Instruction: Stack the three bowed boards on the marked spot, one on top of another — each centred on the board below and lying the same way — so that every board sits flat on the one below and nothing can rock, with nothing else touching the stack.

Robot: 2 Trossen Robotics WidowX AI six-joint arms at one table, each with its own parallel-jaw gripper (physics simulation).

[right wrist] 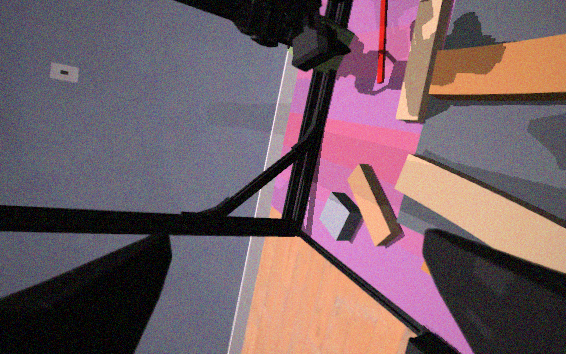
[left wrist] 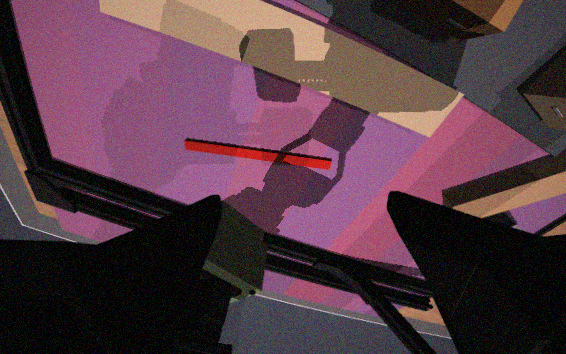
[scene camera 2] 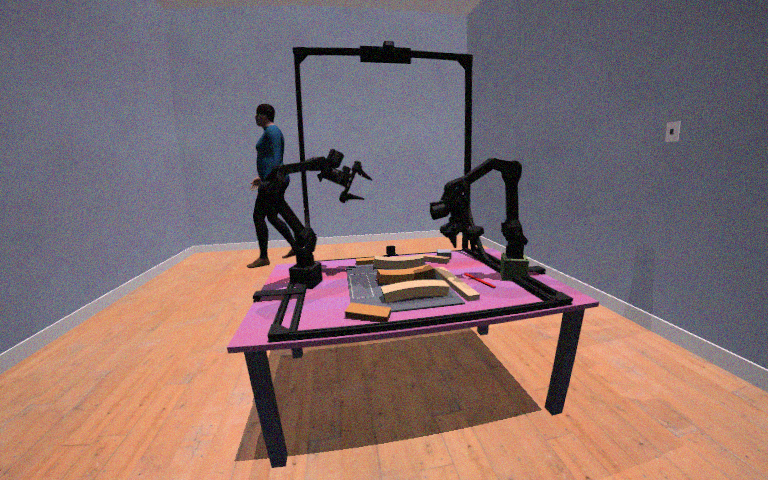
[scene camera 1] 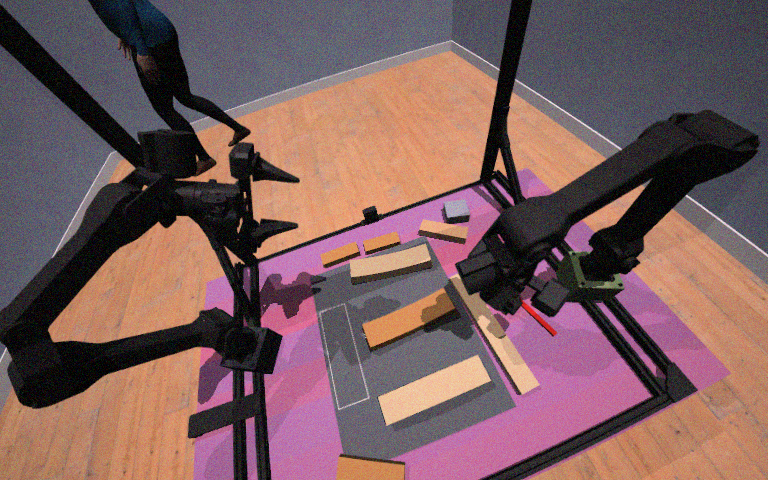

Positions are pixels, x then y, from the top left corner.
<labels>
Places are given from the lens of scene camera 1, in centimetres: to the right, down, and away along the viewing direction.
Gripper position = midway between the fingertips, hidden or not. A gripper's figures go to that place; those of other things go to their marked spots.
left gripper point(scene camera 1: 512, 286): 28, 10, 56
right gripper point(scene camera 1: 298, 204): -15, -6, 46
orange-brown bowed board point(scene camera 1: 390, 328): 2, 22, 64
long pale plank point(scene camera 1: 523, 380): 31, 31, 55
tan block point(scene camera 1: 445, 231): 19, -3, 80
The marked spots on the orange-brown bowed board and the tan block are 34 cm apart.
</labels>
